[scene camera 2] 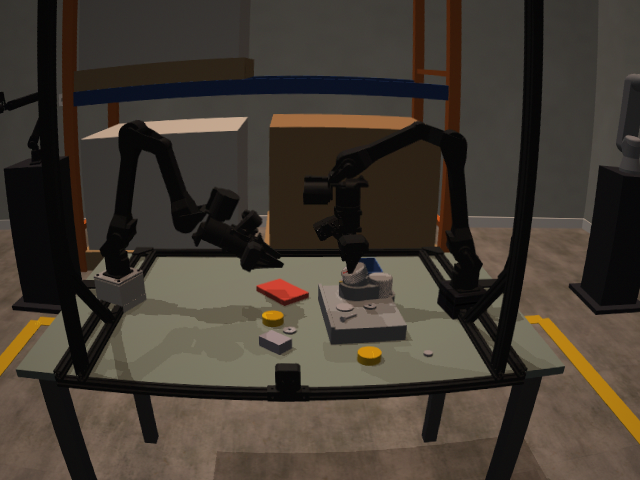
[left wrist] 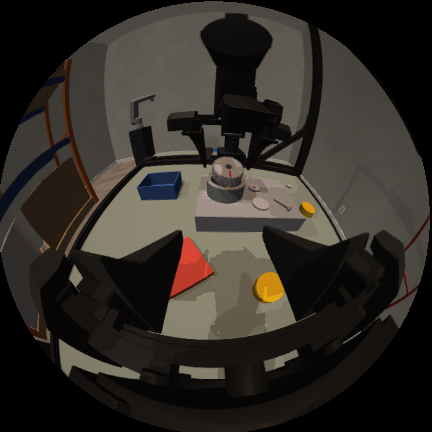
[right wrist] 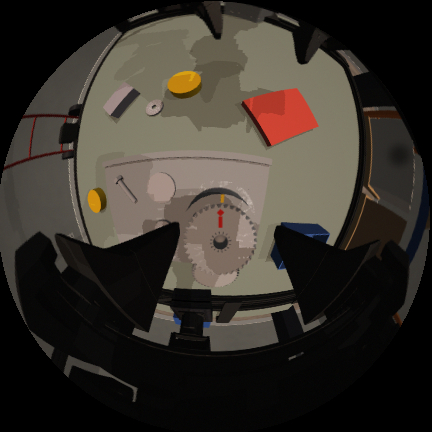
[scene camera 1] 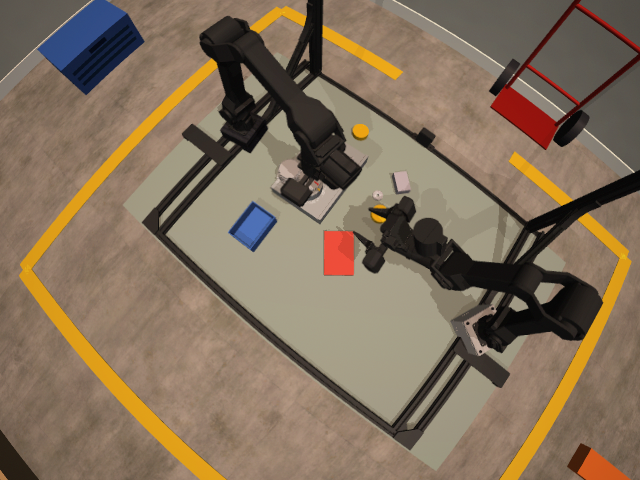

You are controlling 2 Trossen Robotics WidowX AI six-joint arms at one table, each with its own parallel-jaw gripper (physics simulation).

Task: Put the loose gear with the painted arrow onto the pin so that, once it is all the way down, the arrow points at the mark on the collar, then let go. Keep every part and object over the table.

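Frame: origin at the left arm's base, x ahead, y left, z up, level; millimetres.
Seen in the pictures: left gripper, between the fingertips: (scene camera 2: 281,261) (left wrist: 223,233) (scene camera 1: 361,220); right gripper, between the fingertips: (scene camera 2: 347,267) (left wrist: 226,167) (right wrist: 228,229) (scene camera 1: 313,182); left arm's base, origin of its link: (scene camera 2: 118,273) (scene camera 1: 486,330); right arm's base, origin of its link: (scene camera 2: 464,287) (left wrist: 230,149) (right wrist: 192,315) (scene camera 1: 242,123).
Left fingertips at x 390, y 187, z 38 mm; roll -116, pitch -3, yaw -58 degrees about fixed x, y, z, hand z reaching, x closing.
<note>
Pixels of each thing's top centre, then the offset from my left fingertips to it. "spot": a spot on its surface instead.
- grey toothed gear, centre of its top: (right wrist: 221,255) (left wrist: 228,159) (scene camera 2: 354,264) (scene camera 1: 308,175) dz -4, dx +161, dy +68 mm
- grey collar, centre of its top: (right wrist: 219,229) (left wrist: 225,179) (scene camera 2: 355,281) dz -50, dx +164, dy +70 mm
- collar's yellow mark, a spot on its surface: (right wrist: 222,198) spot: dz -49, dx +133, dy +53 mm
- base block, centre of its top: (right wrist: 165,233) (left wrist: 251,178) (scene camera 2: 363,290) (scene camera 1: 318,164) dz -49, dx +202, dy +23 mm
- bolt, centre of its top: (right wrist: 120,191) dz -68, dx +198, dy -63 mm
- blue bin, centre of its top: (right wrist: 306,251) (scene camera 1: 251,224) (scene camera 2: 364,264) (left wrist: 158,177) dz -77, dx +127, dy +254 mm
- red slab, centre of its top: (left wrist: 168,269) (right wrist: 286,111) (scene camera 2: 282,289) (scene camera 1: 339,252) dz -107, dx -35, dy +68 mm
- washer, centre of its top: (right wrist: 153,106) (scene camera 2: 289,329) (scene camera 1: 377,195) dz -117, dx +73, dy -109 mm
- grey block, centre of its top: (scene camera 2: 275,337) (right wrist: 116,97) (scene camera 1: 402,181) dz -97, dx +78, dy -190 mm
The grey toothed gear (right wrist: 202,235) (left wrist: 220,169) (scene camera 2: 353,273) rests tilted above the grey collar (left wrist: 225,192) (scene camera 2: 356,290), its top face leaning toward the left arm. In the right wrist view, its red arrow (right wrist: 220,220) points roughly at the collar's yellow mark (right wrist: 222,198). A dark round shape shows in its bore; how far the pin reaches in is unclear. My right gripper (right wrist: 228,229) (left wrist: 226,167) is open around the gear, with a finger at either side and apparent gaps. My left gripper (scene camera 1: 362,221) (scene camera 2: 281,260) (left wrist: 223,233) is open and empty, away from the collar.
The base block (left wrist: 250,223) also carries a small gear, a flat disc and a bolt (right wrist: 126,189). Around it are a blue bin (scene camera 1: 252,226), a red slab (scene camera 1: 338,253), yellow discs (scene camera 2: 272,317) (scene camera 2: 369,355), a washer (scene camera 2: 289,330) and a grey block (scene camera 2: 275,341).
</note>
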